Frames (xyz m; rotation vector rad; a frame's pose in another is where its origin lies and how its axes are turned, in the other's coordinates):
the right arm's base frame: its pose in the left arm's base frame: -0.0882 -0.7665 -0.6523 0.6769 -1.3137 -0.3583
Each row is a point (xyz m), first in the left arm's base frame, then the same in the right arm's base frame.
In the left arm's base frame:
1: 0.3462 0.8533 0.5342
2: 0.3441 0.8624 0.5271
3: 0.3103 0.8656 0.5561
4: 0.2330 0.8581 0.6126
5: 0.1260 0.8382 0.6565
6: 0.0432 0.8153 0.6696
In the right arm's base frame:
1: 0.0362 1.9300 -0.7030
2: 0.0248 1.9326 -0.7040
3: 0.0370 1.9579 -0.6693
4: 0.0662 1.9983 -0.5872
5: 0.0861 2.0251 -0.4747
6: 0.0901 2.0269 -0.3879

